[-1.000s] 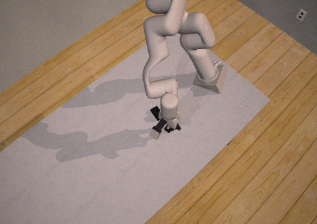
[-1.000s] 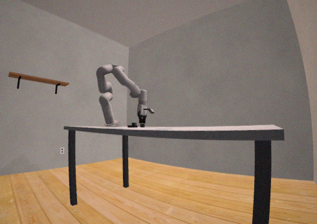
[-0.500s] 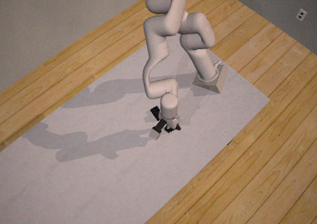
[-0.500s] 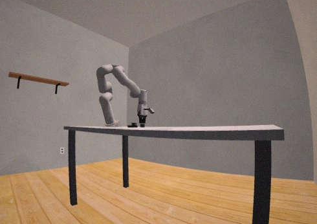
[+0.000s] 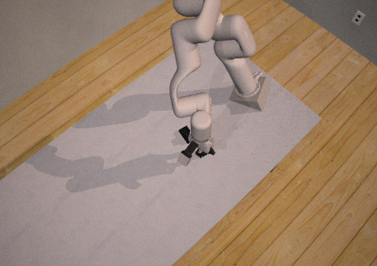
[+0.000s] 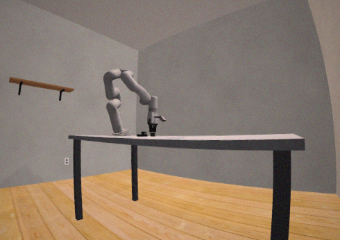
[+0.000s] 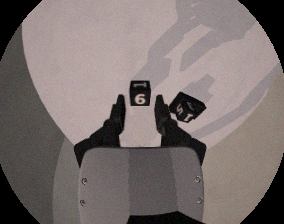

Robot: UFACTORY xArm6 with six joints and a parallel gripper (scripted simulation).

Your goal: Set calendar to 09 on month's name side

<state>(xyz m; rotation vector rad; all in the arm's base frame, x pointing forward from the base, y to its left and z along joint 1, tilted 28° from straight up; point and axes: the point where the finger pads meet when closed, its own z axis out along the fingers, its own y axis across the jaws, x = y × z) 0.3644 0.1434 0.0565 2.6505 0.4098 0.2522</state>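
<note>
The black date cube is 4 cm below my hand. From my hand the other things lie so: black cube: 1 cm behind, 9 cm to the right, 3 cm below.
</note>
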